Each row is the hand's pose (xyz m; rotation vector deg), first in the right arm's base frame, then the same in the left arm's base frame.
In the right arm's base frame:
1: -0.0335 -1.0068 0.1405 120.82 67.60 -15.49
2: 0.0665 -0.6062 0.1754 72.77 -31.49 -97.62
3: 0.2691 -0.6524 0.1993 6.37 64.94 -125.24
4: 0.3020 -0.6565 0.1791 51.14 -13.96 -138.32
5: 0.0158 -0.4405 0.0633 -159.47 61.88 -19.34
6: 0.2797 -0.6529 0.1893 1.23 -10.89 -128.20
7: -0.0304 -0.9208 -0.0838 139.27 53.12 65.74
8: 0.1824 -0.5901 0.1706 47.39 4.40 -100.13
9: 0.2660 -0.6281 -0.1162 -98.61 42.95 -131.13
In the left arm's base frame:
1: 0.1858 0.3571 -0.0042 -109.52 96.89 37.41
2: 0.2672 -0.0490 0.0080 -2.51 42.85 84.10
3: 0.0838 -0.0949 -0.0814 -61.80 -37.20 48.17
4: 0.0676 -0.1015 -0.1161 -5.73 9.47 58.94
5: 0.4335 -0.1587 -0.0463 23.38 160.16 4.51
6: 0.0807 -0.0972 -0.0955 -3.96 -28.85 78.99
7: 0.3337 0.3149 -0.1887 88.21 -134.20 3.74
8: 0.1901 -0.1104 -0.0552 -32.48 13.74 90.16
9: 0.2556 -0.0645 -0.3455 -15.51 -110.24 24.20

